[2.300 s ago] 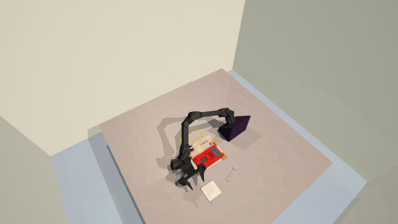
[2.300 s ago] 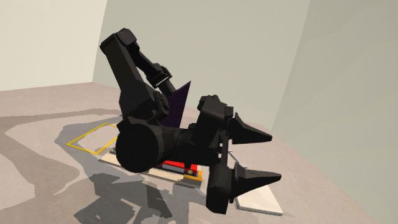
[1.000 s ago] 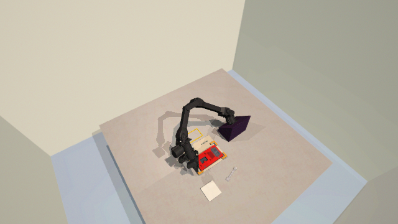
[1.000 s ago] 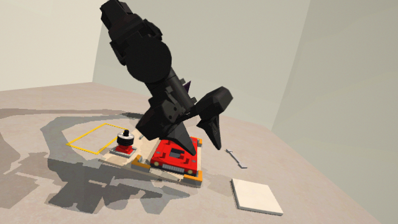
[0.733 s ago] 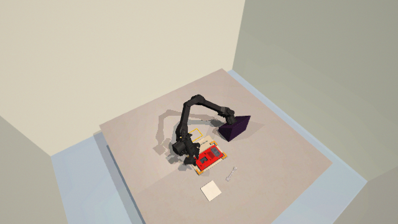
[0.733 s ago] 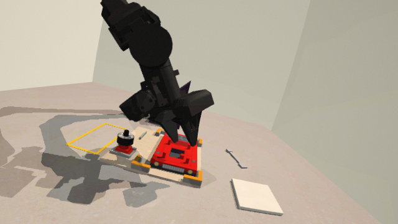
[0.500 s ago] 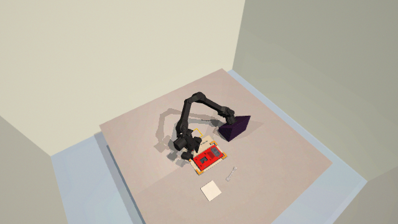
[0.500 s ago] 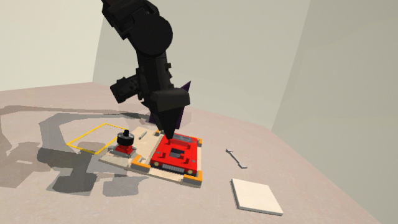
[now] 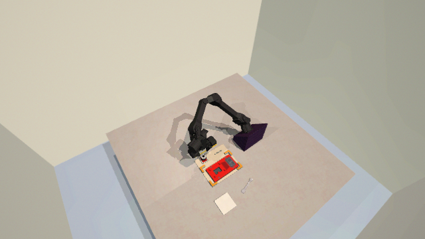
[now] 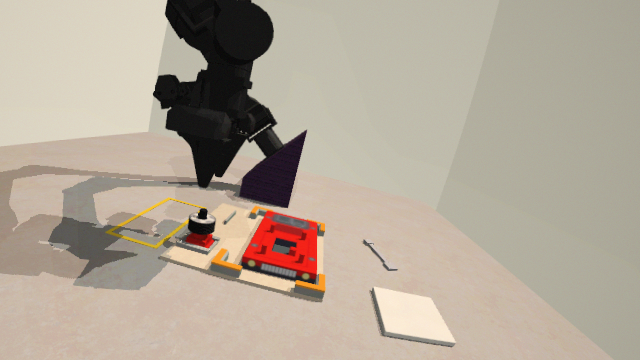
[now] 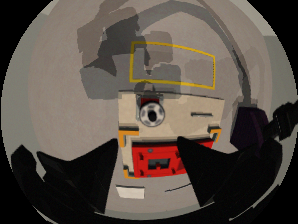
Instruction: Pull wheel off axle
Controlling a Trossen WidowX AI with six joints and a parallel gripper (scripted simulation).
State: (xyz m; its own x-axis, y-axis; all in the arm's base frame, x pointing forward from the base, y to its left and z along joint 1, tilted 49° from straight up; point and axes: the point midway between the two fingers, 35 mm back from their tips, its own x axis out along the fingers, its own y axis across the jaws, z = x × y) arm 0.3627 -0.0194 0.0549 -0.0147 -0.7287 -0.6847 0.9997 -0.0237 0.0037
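The wheel is 70 mm below my gripper tip, 10 mm to the right of it and 10 mm behind it. Also, from my gripper tip: grey wrench: 320 mm to the left, 120 mm behind, 110 mm below; then black upright axle: 70 mm below, 10 mm to the right, 10 mm behind; then square plate: 320 mm to the left, 110 mm below, 60 mm ahead.
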